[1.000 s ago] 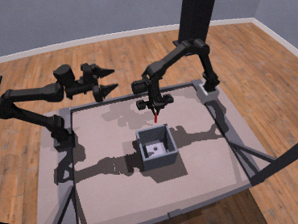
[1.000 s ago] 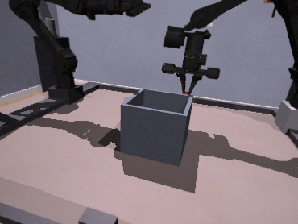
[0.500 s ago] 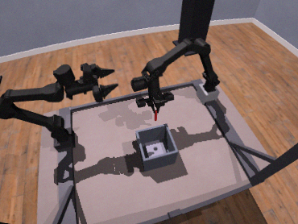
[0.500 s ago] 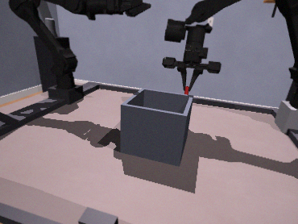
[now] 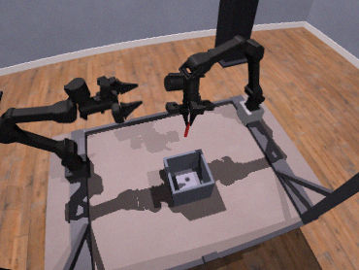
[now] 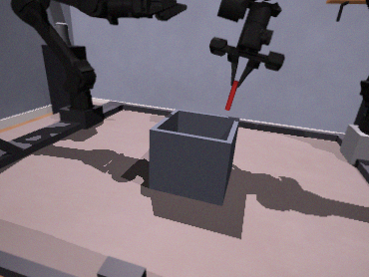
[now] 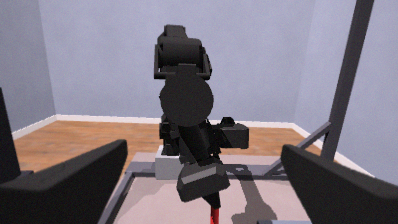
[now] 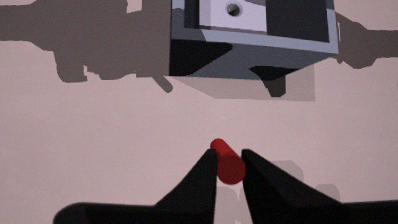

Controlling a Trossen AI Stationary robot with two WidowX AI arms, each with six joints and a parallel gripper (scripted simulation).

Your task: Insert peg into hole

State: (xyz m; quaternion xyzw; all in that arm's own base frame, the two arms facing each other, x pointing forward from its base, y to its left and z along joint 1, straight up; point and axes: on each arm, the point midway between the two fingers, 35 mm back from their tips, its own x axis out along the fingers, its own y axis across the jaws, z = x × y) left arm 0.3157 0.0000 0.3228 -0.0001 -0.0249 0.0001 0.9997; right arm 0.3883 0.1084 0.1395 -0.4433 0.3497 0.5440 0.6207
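Now: right hand 1 cm past the red peg, 1 cm to the right of it and 6 cm above it. The rest, counted from my right hand: light plate: 17 cm behind, 7 cm to the left, 18 cm below.
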